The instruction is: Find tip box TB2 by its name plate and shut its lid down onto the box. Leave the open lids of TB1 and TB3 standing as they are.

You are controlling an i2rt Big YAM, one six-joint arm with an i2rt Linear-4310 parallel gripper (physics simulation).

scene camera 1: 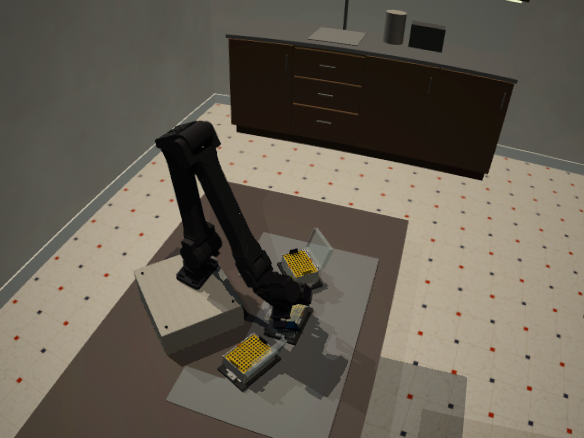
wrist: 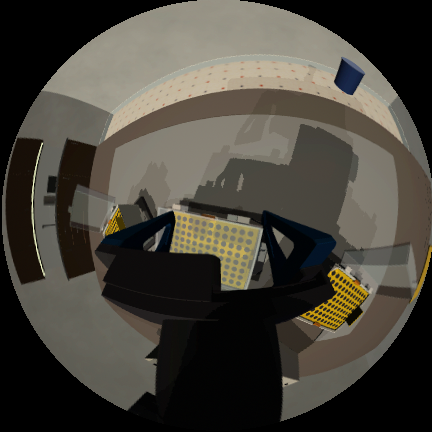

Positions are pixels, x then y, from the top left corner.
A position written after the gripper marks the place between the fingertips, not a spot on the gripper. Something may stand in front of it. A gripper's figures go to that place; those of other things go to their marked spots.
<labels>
The gripper (wrist: 217,215) is 13 cm from the lens. A clear lid (wrist: 90,208): 32 cm from the lens. A clear lid (wrist: 235,243): 12 cm from the lens.
</labels>
